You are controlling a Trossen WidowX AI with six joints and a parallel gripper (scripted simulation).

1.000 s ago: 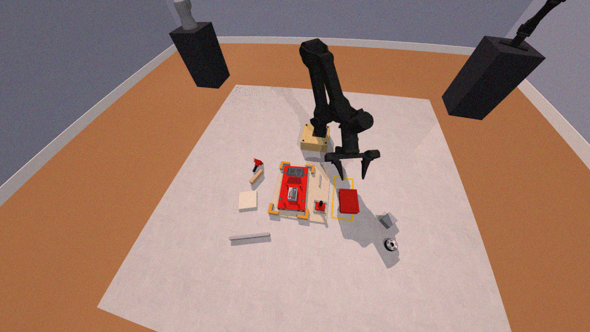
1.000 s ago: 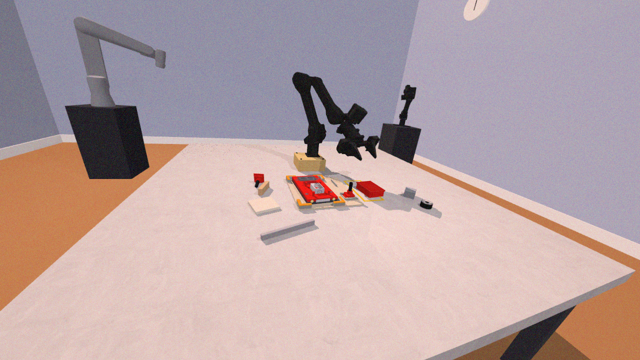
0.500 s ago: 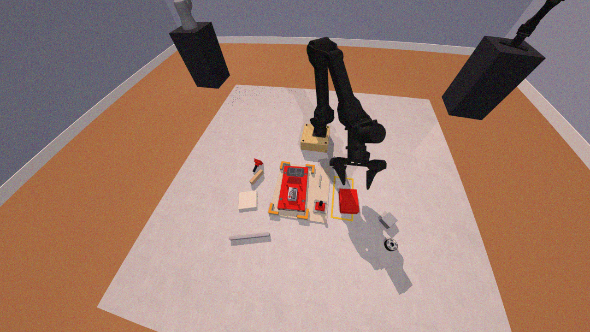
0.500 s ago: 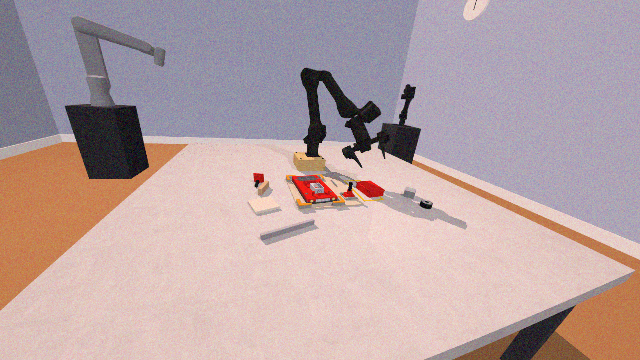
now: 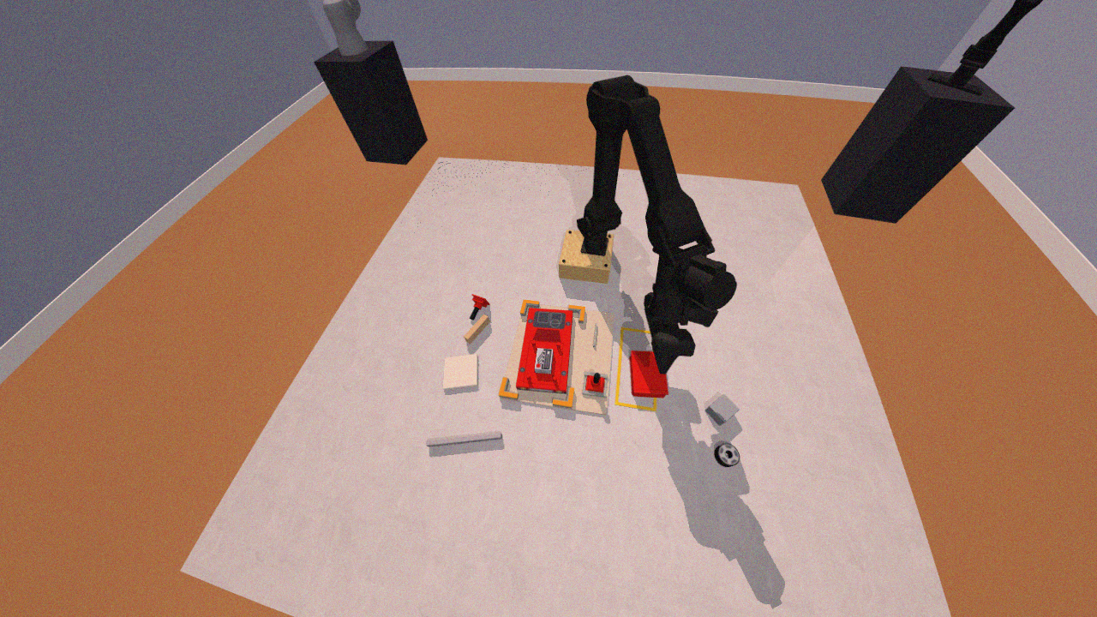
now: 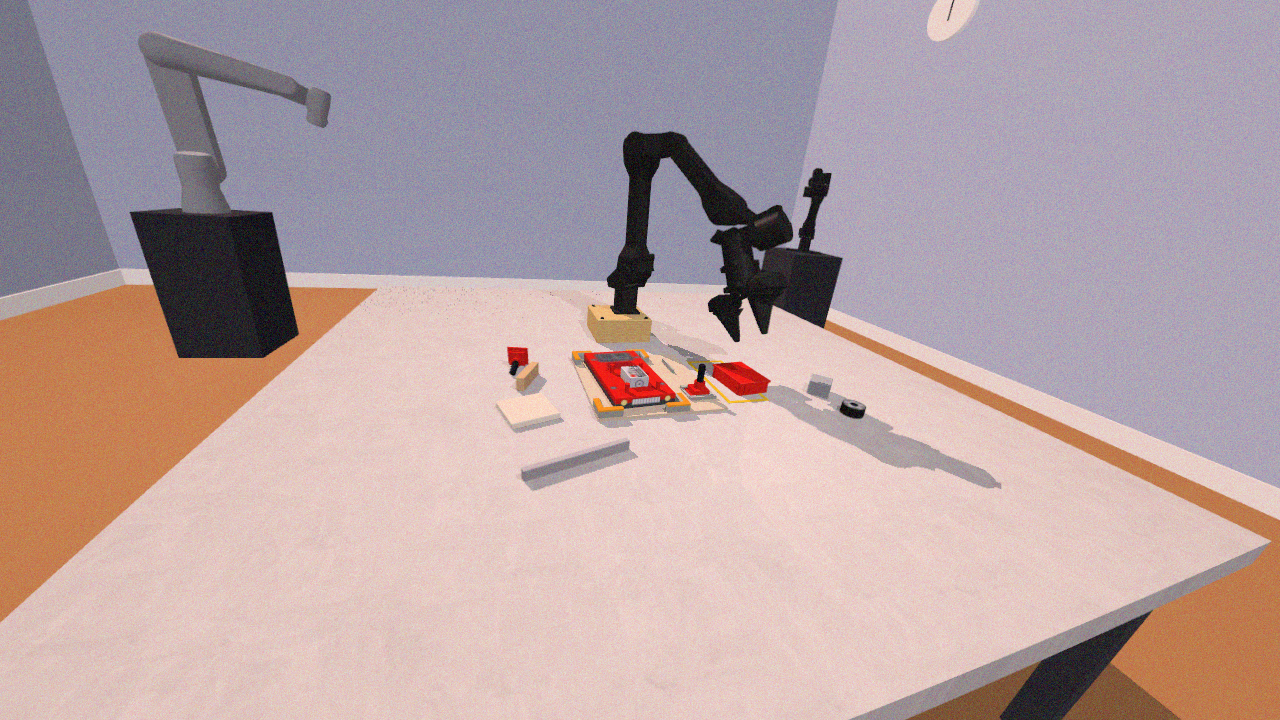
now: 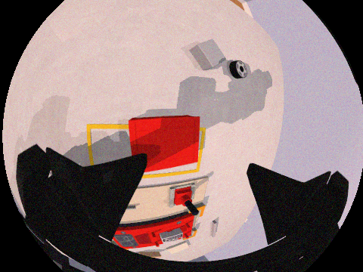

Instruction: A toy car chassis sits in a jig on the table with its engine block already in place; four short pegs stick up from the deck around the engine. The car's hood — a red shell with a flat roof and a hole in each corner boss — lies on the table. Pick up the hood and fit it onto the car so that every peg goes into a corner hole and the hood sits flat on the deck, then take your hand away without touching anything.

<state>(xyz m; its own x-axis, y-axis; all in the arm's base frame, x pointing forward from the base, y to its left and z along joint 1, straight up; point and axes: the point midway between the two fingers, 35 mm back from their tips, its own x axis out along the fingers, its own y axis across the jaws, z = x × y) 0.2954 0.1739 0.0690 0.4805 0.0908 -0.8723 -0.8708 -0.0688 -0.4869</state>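
Now: gripper tip 8 cm above the red hood. The rest, counted from my gripper tip: grey block 15 cm to the left, 8 cm below, 4 cm ahead; then black-and-white wheel 16 cm to the left, 13 cm ahead, 9 cm below; then grey engine block 22 cm to the right, 7 cm below, 3 cm ahead.
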